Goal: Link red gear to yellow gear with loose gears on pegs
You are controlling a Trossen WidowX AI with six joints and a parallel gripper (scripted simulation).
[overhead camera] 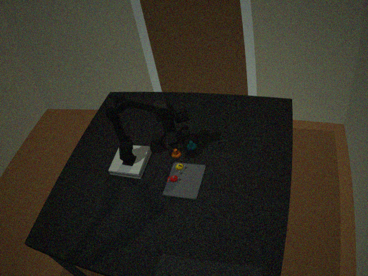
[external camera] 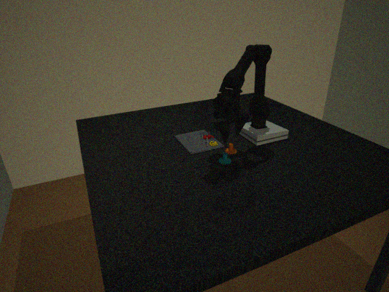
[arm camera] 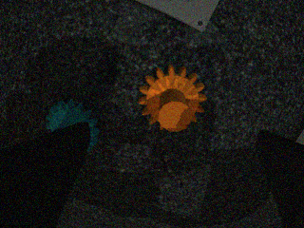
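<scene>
Right now the orange gear is 50 mm below my gripper tip. From my gripper tip the other things lie so: teal gear (60 mm ahead, 70 mm to the left, 50 mm below); then red gear (40 mm ahead, 160 mm to the right, 50 mm below); then yellow gear (50 mm ahead, 80 mm to the right, 50 mm below).
</scene>
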